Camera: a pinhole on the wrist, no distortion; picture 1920 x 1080 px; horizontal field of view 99.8 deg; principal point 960.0 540.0 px. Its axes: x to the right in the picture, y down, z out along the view. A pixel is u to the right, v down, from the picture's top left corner.
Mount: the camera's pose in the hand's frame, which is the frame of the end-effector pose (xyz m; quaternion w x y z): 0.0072 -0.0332 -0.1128 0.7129 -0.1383 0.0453 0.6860
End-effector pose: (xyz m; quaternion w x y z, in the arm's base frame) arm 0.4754 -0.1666 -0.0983 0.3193 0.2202 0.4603 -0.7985
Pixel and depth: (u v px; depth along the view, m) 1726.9 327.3 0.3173
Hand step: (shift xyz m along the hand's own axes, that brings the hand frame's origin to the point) 0.0667 0.3380 0.1258
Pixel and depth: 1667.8 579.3 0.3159
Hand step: -0.0324 0.3161 0.1173
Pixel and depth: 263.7 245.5 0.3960
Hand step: 0.0819 -0.2628 0.3727
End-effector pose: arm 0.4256 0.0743 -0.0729 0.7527 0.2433 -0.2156 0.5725
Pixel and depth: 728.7 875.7 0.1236
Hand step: -0.0611 -0.0342 0.0076
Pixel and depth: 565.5 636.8 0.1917
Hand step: -0.0447 -0.0733 0.0915
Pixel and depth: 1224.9 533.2 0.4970
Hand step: -0.0420 0.2529 0.3223
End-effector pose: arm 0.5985 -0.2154 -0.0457 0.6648 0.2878 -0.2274 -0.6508
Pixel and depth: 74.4 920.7 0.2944
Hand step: -0.1846 -0.2654 0.2324
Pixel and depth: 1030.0 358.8 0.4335
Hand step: 0.0513 0.1135 0.3059
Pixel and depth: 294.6 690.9 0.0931
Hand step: -0.0259 -0.0827 -0.0065
